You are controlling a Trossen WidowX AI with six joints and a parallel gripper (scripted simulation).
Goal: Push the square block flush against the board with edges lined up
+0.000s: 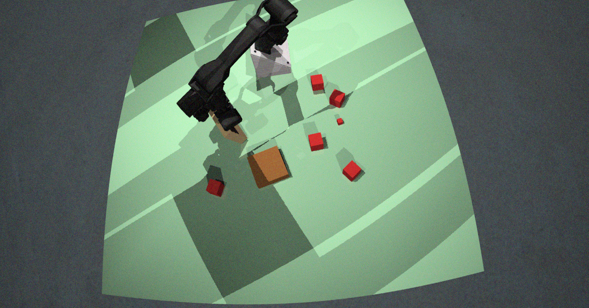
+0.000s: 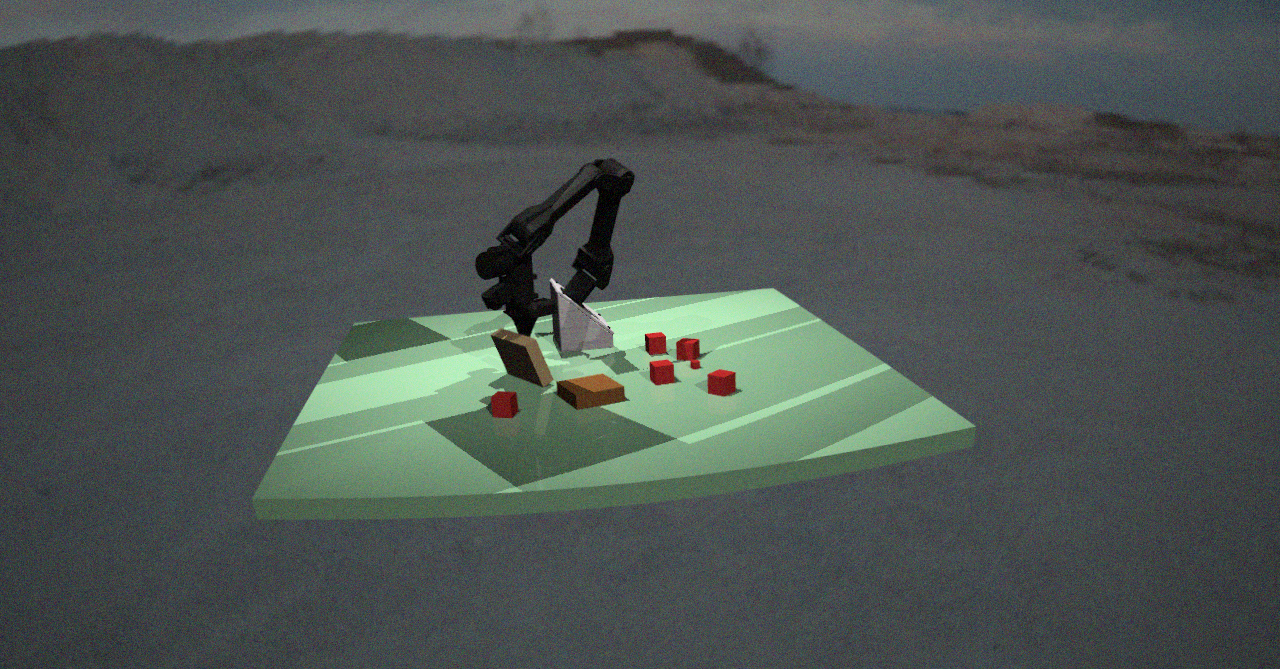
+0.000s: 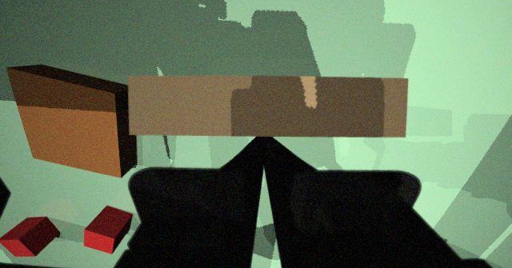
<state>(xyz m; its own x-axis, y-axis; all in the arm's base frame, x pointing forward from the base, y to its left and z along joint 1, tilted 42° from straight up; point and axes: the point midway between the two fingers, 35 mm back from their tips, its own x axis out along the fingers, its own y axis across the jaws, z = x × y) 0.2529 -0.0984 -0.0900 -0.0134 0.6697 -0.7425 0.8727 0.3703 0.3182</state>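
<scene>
Now: gripper tip 10 mm short of the tan board, 10 mm to the left of it and 30 mm above it. Also, from my gripper tip: square block (160 mm ahead, 110 mm to the left, 70 mm below); then tiny red cube (30 mm ahead, 360 mm to the left, 70 mm below).
</scene>
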